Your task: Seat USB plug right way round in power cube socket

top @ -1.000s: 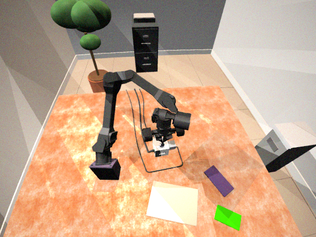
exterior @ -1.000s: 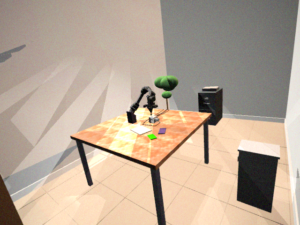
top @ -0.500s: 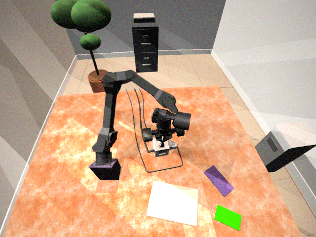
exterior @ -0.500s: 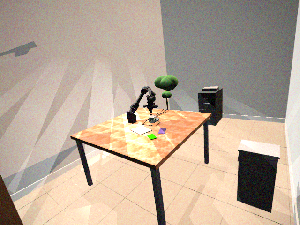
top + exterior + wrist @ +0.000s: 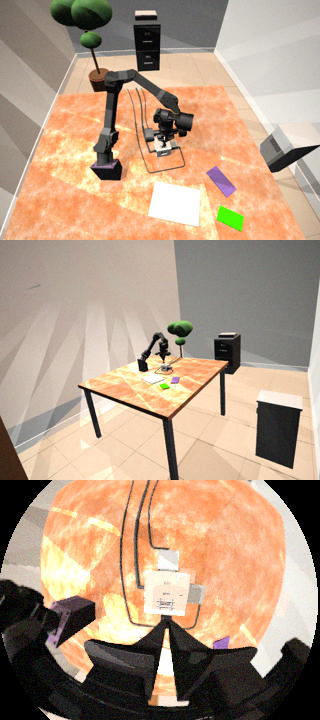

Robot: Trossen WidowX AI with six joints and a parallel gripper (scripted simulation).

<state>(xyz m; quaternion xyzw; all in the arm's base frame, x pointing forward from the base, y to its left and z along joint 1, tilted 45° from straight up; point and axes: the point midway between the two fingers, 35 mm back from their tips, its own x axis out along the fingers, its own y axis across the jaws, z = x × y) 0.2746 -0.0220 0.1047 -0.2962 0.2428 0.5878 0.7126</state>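
My gripper tip is 2 cm above the dark USB plug. The rest, counted from my gripper tip: sheet: 26 cm to the right, 13 cm below; green card: 37 cm to the right, 23 cm ahead, 13 cm below; purple card: 26 cm ahead, 20 cm to the right, 13 cm below.
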